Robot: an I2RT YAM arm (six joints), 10 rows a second.
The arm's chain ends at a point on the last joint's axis. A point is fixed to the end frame.
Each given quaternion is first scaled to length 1.
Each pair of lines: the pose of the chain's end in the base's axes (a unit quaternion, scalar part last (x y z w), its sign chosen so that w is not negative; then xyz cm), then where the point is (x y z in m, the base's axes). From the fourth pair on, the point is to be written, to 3 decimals.
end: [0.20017 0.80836 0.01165 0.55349 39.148 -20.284 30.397]
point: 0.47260 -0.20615 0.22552
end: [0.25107 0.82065 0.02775 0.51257 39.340 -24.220 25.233]
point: 0.46835 -0.24206 0.16790
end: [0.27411 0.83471 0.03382 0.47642 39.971 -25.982 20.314]
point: 0.46842 -0.25686 0.11361
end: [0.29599 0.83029 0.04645 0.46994 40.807 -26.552 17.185]
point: 0.477 -0.260 0.082
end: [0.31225 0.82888 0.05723 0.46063 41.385 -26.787 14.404]
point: 0.482 -0.260 0.054
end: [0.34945 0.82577 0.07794 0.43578 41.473 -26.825 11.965]
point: 0.480 -0.256 0.029
